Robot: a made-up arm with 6 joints.
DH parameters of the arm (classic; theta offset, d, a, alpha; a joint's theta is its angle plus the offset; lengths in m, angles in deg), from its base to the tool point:
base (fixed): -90 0.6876 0.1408 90
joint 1: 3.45 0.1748 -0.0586 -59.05
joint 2: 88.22 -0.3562 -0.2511 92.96
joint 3: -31 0.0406 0.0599 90
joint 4: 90 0.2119 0.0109 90
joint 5: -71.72 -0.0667 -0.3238 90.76
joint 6: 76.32 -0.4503 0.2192 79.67
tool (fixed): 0.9 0.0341 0 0
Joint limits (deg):
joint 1: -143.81..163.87
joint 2: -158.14..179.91
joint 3: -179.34..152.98
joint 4: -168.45..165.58
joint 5: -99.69..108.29
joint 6: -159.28..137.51
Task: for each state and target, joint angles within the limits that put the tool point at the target. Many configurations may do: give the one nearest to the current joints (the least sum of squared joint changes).
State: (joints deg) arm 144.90 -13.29 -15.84 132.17 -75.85 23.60
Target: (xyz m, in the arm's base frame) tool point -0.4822 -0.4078 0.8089
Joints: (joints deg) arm 159.51 -7.55 -17.53 132.35 -90.81 9.73
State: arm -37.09 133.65 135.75 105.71 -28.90 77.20
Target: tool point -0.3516 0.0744 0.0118
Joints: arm -16.00 151.01 147.24 125.27 -37.24 78.36
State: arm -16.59 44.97 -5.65 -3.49 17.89 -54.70
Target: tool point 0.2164 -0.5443 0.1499
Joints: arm -18.34 47.44 -2.93 0.29 -33.96 -59.31
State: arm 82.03 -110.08 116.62 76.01 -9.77 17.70
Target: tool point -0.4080 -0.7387 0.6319
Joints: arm 72.16 -120.98 135.78 63.04 -2.47 18.13
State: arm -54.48 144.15 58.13 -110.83 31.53 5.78
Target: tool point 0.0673 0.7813 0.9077
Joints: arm -98.89 131.14 63.82 -106.92 28.78 20.22
